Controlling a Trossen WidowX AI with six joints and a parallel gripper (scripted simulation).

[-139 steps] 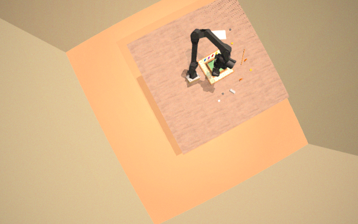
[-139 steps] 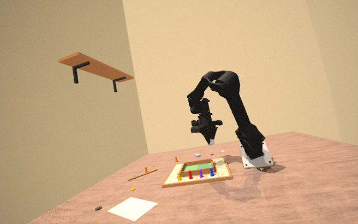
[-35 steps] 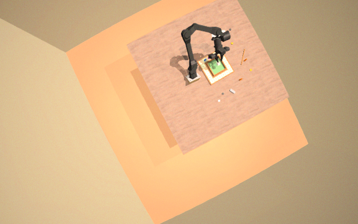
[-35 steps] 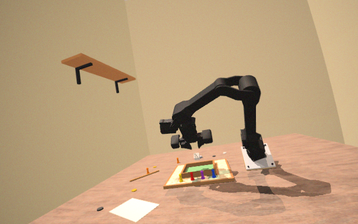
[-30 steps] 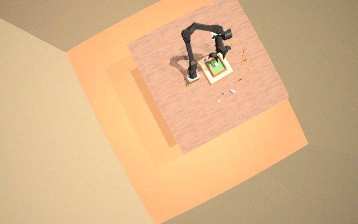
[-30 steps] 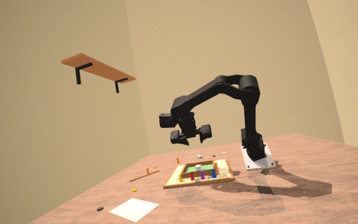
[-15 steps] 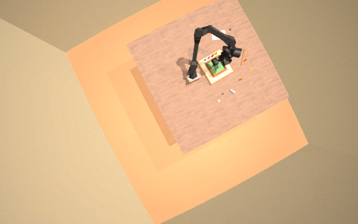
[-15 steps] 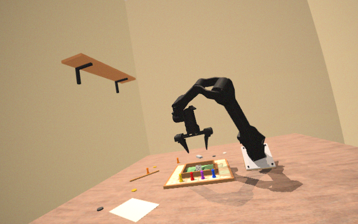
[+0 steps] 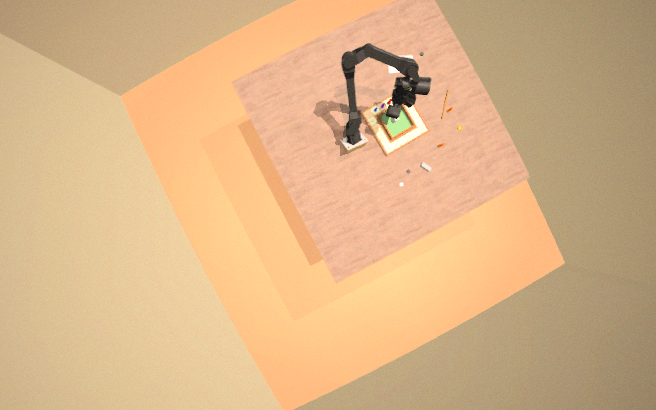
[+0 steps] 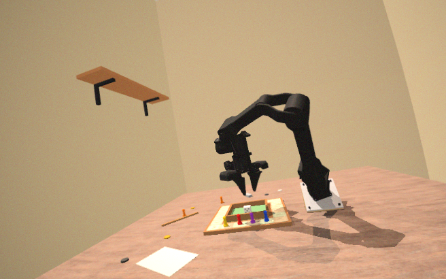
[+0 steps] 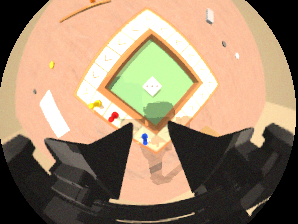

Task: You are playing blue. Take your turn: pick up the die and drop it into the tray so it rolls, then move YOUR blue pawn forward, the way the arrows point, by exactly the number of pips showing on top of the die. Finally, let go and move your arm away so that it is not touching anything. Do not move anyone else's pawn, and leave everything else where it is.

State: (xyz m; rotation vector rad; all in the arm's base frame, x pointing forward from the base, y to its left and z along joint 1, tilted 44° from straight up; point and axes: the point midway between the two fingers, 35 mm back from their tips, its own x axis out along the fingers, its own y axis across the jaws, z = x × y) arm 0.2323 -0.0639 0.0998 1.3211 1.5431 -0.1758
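The blue pawn lies 40 mm behind my gripper tip, 60 mm to the left of it and 70 mm below it. The rest, counted from my gripper tip: red pawn: 50 mm ahead, 50 mm to the left, 70 mm below; purple pawn: 10 mm ahead, 60 mm to the left, 70 mm below; white die: 20 mm ahead, 40 mm to the right, 70 mm below.
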